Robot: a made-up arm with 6 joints.
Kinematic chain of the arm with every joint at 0, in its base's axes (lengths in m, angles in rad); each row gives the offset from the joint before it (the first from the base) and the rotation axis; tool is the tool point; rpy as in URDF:
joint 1: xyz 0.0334 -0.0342 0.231 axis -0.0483 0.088 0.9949
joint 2: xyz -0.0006 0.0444 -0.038 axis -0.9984 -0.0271 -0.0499
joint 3: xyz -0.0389 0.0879 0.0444 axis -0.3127 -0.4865 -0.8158
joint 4: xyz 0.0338 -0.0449 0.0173 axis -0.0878 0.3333 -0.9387
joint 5: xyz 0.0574 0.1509 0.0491 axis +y
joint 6: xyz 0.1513 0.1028 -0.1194 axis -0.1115 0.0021 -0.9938
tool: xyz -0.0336 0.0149 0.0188 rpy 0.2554 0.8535 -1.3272
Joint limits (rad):
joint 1: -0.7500..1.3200
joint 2: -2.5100..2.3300
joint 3: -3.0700..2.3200
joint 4: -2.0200..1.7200
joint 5: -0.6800..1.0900
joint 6: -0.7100..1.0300
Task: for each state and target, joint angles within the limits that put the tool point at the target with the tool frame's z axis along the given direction. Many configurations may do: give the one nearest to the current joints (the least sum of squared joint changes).
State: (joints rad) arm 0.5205 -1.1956 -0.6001 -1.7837 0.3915 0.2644
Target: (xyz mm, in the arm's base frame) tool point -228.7 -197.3 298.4 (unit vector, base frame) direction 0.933 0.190 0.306
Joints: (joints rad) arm 0.7798 -0.9065 -0.4469 -1.8139 0.3709 0.1601
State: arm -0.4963 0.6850 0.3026 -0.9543 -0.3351 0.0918
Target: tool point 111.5 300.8 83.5 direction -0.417 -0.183 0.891
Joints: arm 0.2164 0.4077 0.8940 -0.7730 0.0626 0.0397
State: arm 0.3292 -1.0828 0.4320 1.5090 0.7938 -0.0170
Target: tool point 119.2 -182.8 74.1 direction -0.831 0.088 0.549
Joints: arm -0.2877 -0.7033 0.9700 1.4280 0.4364 0.0522
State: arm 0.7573 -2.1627 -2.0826 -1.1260 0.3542 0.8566
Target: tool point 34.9 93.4 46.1 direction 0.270 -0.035 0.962
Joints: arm 1.0300 -1.8054 -2.8898 -1.7803 0.2241 0.4262
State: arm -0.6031 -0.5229 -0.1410 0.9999 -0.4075 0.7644
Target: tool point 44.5 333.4 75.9 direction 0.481 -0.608 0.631
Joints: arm 0.3631 -0.4652 -0.7154 1.3051 0.2885 0.4846
